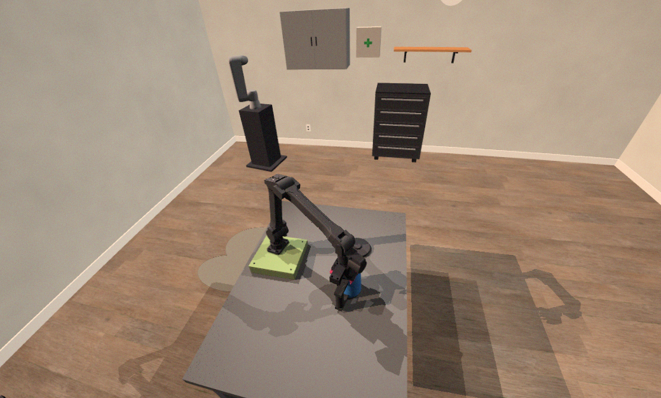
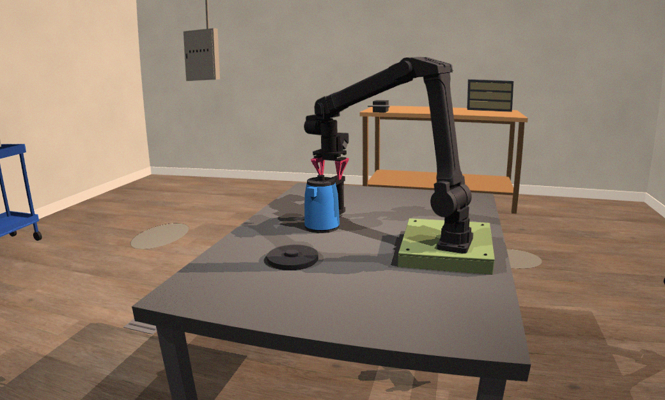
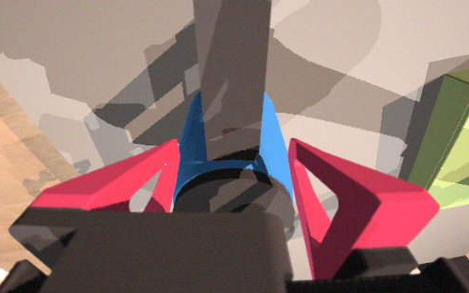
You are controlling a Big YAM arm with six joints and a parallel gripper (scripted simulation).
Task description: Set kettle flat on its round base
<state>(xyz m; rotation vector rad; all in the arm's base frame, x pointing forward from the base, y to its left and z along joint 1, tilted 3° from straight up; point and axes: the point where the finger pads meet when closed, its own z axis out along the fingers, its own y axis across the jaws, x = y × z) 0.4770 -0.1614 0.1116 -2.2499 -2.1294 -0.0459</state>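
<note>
Now: the blue kettle 30 mm to the left of my hand and 80 mm below it. From my hand the other things lie so: round black base (40 mm behind, 340 mm to the left, 160 mm below).
</note>
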